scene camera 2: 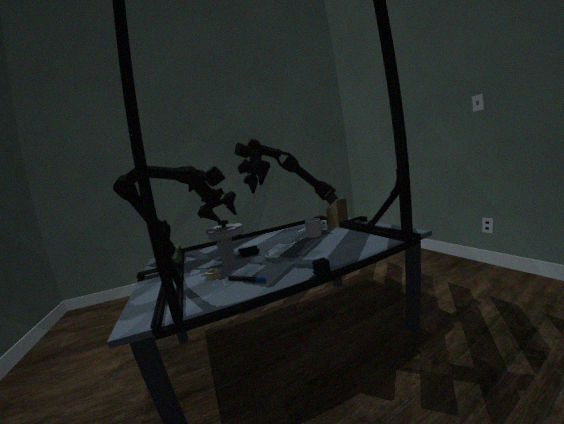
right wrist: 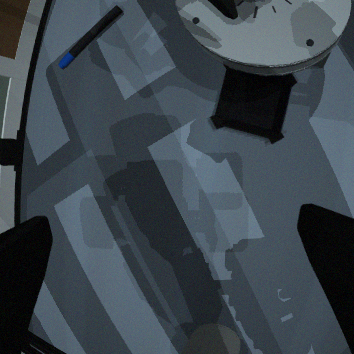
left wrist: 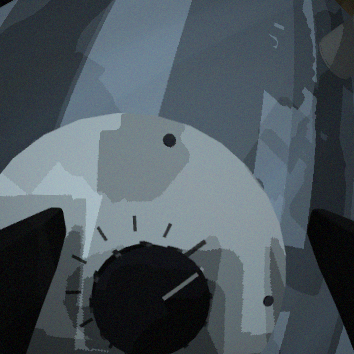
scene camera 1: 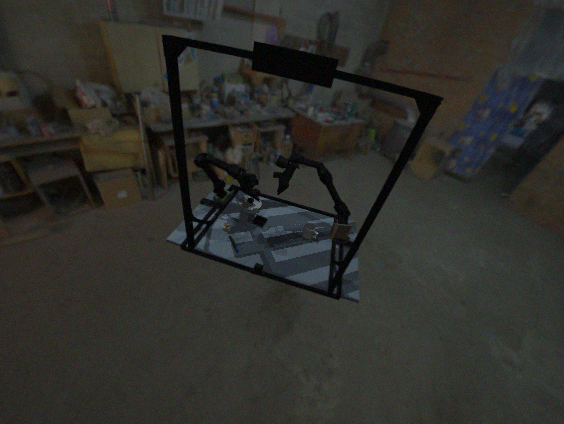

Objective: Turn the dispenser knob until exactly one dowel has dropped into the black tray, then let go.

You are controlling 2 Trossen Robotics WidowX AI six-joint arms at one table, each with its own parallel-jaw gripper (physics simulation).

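Frame: origin at the left arm's base, x ahead, y left, z up, level; centimetres.
Seen in the pictures: left gripper, fingertip midpoint: (scene camera 2: 228,218) (left wrist: 190,222) (scene camera 1: 255,198); right gripper, fingertip midpoint: (scene camera 2: 257,189) (right wrist: 175,224) (scene camera 1: 277,193); left arm's base, origin of the base link: (scene camera 1: 221,194); right arm's base, origin of the base link: (scene camera 2: 335,203) (scene camera 1: 342,223).
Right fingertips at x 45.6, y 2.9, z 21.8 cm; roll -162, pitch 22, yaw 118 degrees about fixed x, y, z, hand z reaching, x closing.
Offsets run from my right fingertips to a thing's middle.
The pale dispenser {dx -17.0, dy -5.1, dz -15.6 cm} (scene camera 1: 246,216) (scene camera 2: 227,251) (left wrist: 225,200) (right wrist: 260,45) stands at the left of the table. Its black round knob {dx -17.0, dy -5.1, dz -11.9 cm} (left wrist: 135,310) has a light pointer line turned to the upper right, slightly below the longest tick. My left gripper (scene camera 2: 226,217) (left wrist: 190,222) is open and empty, low over the dispenser top, with its fingers apart on either side of the knob in its wrist view. The black tray {dx -8.3, dy -3.4, dz -27.4 cm} (scene camera 1: 259,221) (scene camera 2: 248,251) (right wrist: 252,105) sits at the dispenser's foot; its inside is very dark and I cannot make out a dowel. My right gripper (scene camera 2: 257,188) (right wrist: 175,224) is open and empty, high above the table.
A black marker with a blue end {dx -8.4, dy -32.0, dz -27.8 cm} (scene camera 2: 245,279) (right wrist: 92,35) and a small yellowish ring {dx -21.2, dy -24.0, dz -27.3 cm} (scene camera 1: 227,227) (scene camera 2: 213,273) lie near the dispenser. A light mug {dx +27.0, dy +8.3, dz -23.8 cm} (scene camera 1: 310,231) (scene camera 2: 313,228) and a wooden block (scene camera 1: 341,231) (scene camera 2: 337,212) stand at the right. A black frame (scene camera 1: 177,125) rises around the table.
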